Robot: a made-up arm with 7 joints.
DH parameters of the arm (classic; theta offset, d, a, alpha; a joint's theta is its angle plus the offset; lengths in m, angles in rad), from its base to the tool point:
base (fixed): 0.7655 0 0.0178 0
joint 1: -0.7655 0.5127 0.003 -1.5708
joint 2: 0 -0.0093 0.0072 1.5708
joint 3: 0 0.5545 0.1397 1.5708
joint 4: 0 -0.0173 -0.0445 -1.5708
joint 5: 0 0.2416 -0.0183 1.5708
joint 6: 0 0.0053 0.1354 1.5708
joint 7: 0.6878 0 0.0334 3.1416
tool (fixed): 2.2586 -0.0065 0 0
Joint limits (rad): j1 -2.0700..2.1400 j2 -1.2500..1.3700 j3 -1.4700..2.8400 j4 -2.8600..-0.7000 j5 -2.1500..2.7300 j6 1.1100..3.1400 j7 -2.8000..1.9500
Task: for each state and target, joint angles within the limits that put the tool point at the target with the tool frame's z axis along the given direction. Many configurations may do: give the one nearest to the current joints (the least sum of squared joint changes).
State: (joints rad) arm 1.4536 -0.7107 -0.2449 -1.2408 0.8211 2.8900 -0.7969
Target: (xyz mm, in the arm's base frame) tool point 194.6 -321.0 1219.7 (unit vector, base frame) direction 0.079 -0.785 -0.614
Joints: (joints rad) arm 1.4710 -1.0355 -0.1625 -1.7468 1.0087 2.7740 -0.7595
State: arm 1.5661 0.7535 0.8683 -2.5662 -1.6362 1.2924 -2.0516
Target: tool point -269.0 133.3 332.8 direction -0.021 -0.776 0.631
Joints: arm 2.1400 1.3700 0.8302 -2.8519 -1.9309 1.1258 -1.9259
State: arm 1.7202 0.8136 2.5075 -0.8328 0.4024 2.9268 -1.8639
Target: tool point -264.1 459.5 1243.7 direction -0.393 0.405 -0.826
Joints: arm 1.7617 0.9969 2.8400 -1.1470 1.1080 2.4407 -1.9972
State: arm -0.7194 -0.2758 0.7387 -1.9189 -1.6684 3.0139 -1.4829
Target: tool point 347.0 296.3 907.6 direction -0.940 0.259 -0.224
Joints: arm -0.8628 -0.2380 1.1221 -1.9464 -2.1500 2.4739 -1.6700
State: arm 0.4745 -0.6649 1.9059 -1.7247 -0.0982 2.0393 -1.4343
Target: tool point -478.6 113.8 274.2 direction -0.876 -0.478 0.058
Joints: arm 0.2696 -1.2007 2.3525 -2.5906 -0.6144 2.4415 -1.4919
